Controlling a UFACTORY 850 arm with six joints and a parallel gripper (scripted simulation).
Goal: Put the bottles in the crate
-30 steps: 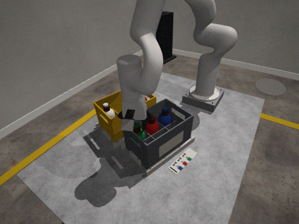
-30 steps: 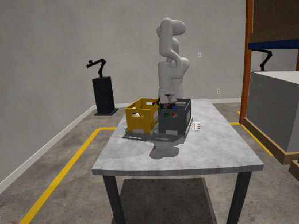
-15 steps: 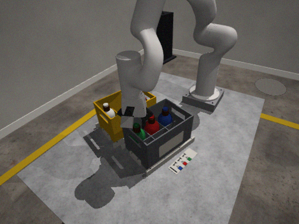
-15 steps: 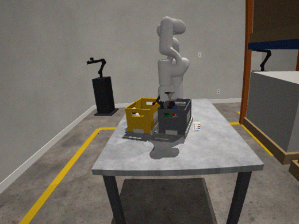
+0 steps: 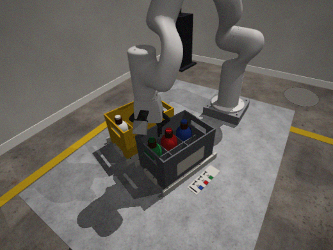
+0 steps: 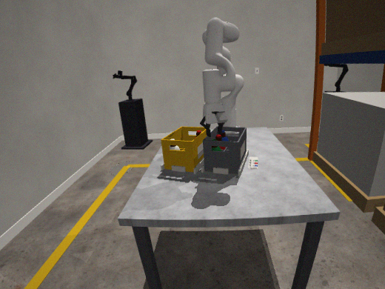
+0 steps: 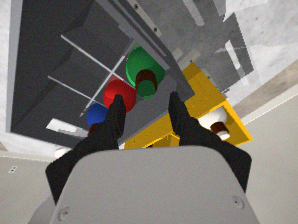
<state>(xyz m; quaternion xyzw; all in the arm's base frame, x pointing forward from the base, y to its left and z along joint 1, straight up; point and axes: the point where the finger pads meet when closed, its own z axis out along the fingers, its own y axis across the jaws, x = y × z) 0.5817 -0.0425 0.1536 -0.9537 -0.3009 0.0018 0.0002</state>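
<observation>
Right now my hand is 12 cm above the green-label bottle. The rest, counted from my hand: grey crate (12 cm below, 8 cm behind, 6 cm to the left); blue-label bottle (18 cm behind, 12 cm below, 3 cm to the left); red bottle (12 cm below, 9 cm behind, 1 cm to the left).
</observation>
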